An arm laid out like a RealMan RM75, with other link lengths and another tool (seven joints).
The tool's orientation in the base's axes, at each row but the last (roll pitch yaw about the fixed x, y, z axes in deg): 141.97, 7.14, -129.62; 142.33, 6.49, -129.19; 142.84, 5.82, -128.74; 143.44, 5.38, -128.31; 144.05, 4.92, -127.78
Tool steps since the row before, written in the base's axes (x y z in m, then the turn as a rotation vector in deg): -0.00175, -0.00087, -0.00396, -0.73, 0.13, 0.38; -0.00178, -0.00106, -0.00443, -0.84, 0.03, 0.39; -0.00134, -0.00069, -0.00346, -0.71, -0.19, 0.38; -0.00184, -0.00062, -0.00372, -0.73, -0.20, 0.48; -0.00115, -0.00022, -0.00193, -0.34, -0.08, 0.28
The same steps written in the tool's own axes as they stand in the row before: 0.00226, -0.00166, 0.00341, 0.32, 0.77, 0.06; 0.00243, -0.00199, 0.00374, 0.46, 0.80, 0.06; 0.00172, -0.00151, 0.00300, 0.55, 0.61, -0.09; 0.00197, -0.00126, 0.00348, 0.56, 0.68, -0.16; 0.00104, -0.00046, 0.00195, 0.25, 0.36, -0.12
